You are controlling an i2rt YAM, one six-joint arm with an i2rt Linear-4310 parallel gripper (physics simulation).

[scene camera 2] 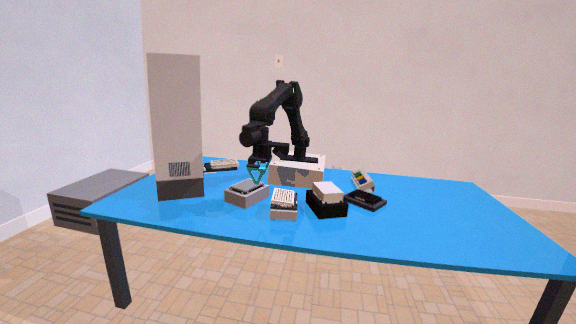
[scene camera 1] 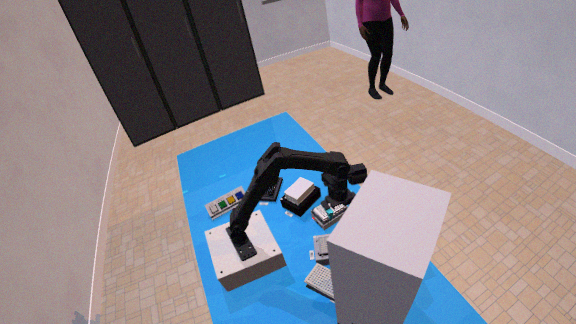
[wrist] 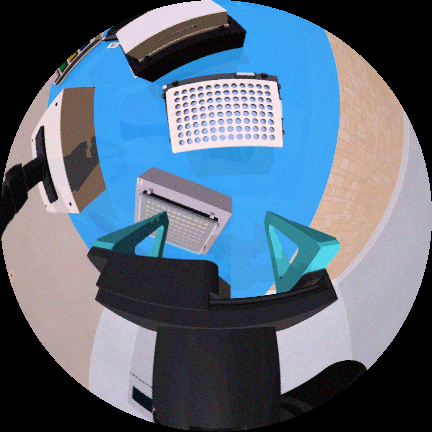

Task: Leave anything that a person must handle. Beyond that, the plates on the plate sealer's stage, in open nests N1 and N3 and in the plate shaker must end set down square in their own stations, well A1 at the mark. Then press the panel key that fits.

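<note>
My gripper (scene camera 1: 338,206) (scene camera 2: 257,175) (wrist: 215,216) is open and empty, above the table near the grey station. A white many-well plate (scene camera 1: 337,212) (scene camera 2: 283,196) (wrist: 225,115) sits on a small station, whose dark rim shows along one long side. A greyish plate (scene camera 1: 321,245) (scene camera 2: 248,187) (wrist: 187,227) lies on the grey station. A tall white plate or lidded stack (scene camera 1: 300,190) (scene camera 2: 327,191) (wrist: 175,25) sits on a black block. A black plate (scene camera 1: 272,190) (scene camera 2: 367,196) lies in a flat dark nest. Another white plate (scene camera 1: 319,277) (scene camera 2: 223,164) lies near the tower. Labels and A1 marks are unreadable.
The key panel (scene camera 1: 226,202) (scene camera 2: 362,180) (wrist: 75,57) has white, green, yellow and blue keys. A tall box tower (scene camera 1: 385,225) (scene camera 2: 176,110) hides part of the stations in scene camera 1. A person (scene camera 1: 378,45) stands on the floor beyond the table (scene camera 1: 215,152).
</note>
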